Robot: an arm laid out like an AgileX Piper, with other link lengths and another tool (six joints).
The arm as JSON. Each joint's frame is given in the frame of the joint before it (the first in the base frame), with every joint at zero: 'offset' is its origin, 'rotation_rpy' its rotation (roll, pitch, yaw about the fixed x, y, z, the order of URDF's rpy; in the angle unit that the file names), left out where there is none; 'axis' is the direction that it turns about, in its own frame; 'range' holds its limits. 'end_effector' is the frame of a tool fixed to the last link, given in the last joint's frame.
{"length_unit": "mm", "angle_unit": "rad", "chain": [
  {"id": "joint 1", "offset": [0.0, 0.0, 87.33], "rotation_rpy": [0.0, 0.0, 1.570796], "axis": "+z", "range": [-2.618, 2.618]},
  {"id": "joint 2", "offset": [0.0, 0.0, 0.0], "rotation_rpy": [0.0, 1.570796, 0.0], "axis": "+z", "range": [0.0, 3.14]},
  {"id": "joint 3", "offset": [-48.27, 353.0, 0.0], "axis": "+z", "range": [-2.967, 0.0]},
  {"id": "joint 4", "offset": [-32.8, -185.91, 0.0], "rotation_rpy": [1.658, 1.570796, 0.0], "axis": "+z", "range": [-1.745, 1.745]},
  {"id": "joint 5", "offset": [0.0, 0.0, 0.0], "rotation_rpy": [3.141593, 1.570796, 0.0], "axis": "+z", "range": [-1.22, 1.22]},
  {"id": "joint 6", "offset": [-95.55, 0.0, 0.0], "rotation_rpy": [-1.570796, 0.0, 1.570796], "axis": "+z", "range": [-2.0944, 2.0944]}
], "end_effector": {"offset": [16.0, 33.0, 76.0], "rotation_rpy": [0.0, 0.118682, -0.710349]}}
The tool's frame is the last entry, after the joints.
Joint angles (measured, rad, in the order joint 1, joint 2, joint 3, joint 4, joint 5, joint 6), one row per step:
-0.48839 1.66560 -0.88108 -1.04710 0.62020 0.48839
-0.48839 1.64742 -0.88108 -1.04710 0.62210 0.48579
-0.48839 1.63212 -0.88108 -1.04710 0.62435 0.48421
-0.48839 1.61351 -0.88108 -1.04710 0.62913 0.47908
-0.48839 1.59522 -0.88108 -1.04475 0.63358 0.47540
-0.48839 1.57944 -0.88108 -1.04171 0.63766 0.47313
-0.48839 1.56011 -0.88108 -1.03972 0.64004 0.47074
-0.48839 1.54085 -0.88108 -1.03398 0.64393 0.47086
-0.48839 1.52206 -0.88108 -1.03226 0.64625 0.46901
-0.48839 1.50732 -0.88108 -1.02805 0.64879 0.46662
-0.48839 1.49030 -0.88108 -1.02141 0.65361 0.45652
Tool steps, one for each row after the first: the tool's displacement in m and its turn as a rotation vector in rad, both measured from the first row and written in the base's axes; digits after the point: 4 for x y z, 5 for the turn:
-0.0024 0.0011 0.0060 -0.00941 -0.01303 0.00066
-0.0047 0.0020 0.0110 -0.01740 -0.02393 0.00029
-0.0078 0.0032 0.0171 -0.02811 -0.03366 0.00077
-0.0110 0.0044 0.0228 -0.03669 -0.04514 -0.00110
-0.0139 0.0056 0.0275 -0.04323 -0.05587 -0.00417
-0.0172 0.0071 0.0334 -0.05177 -0.07046 -0.00539
-0.0210 0.0087 0.0389 -0.05742 -0.08705 -0.01166
-0.0243 0.0103 0.0445 -0.06569 -0.10150 -0.01305
-0.0272 0.0117 0.0485 -0.07039 -0.11279 -0.01561
-0.0306 0.0133 0.0530 -0.07617 -0.12024 -0.01565

